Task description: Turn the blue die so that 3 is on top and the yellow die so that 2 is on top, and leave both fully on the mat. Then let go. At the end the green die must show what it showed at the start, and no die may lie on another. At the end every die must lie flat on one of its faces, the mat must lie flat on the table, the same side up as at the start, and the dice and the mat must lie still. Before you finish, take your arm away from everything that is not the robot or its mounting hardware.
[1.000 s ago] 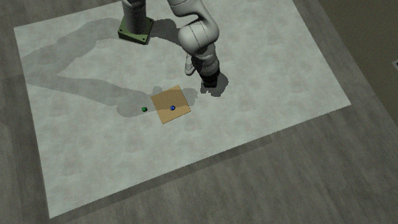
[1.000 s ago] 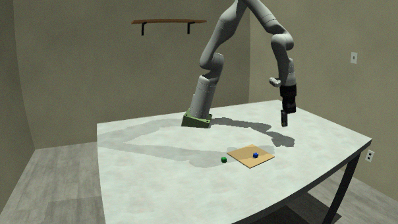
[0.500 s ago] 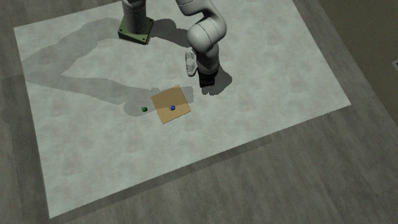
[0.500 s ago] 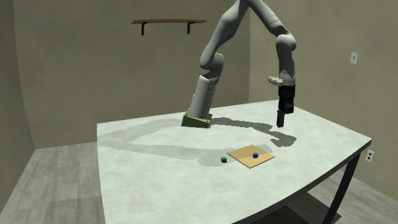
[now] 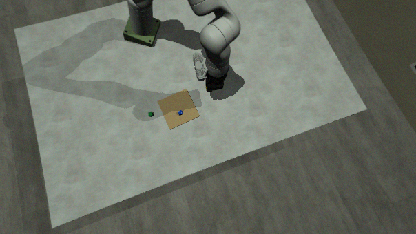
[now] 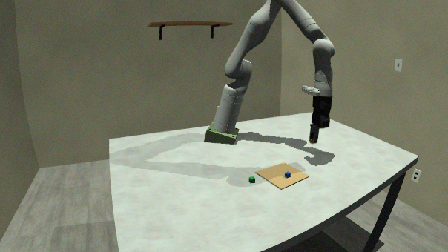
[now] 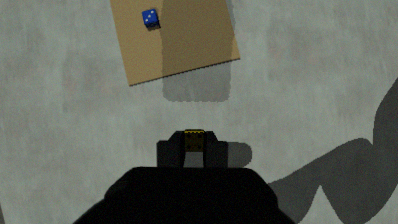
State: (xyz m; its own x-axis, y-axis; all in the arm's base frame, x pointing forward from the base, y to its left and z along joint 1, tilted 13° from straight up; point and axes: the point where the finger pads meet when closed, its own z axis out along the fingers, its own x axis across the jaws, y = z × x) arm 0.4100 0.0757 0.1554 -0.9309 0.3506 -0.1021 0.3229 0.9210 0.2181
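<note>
Right now my hand is 2 cm past the tan mat, 14 cm to the left of it and 11 cm above it. Also, from my hand: yellow die 1 cm below; then blue die 1 cm ahead, 14 cm to the right, 10 cm below; then green die 5 cm behind, 26 cm to the right, 10 cm below.
</note>
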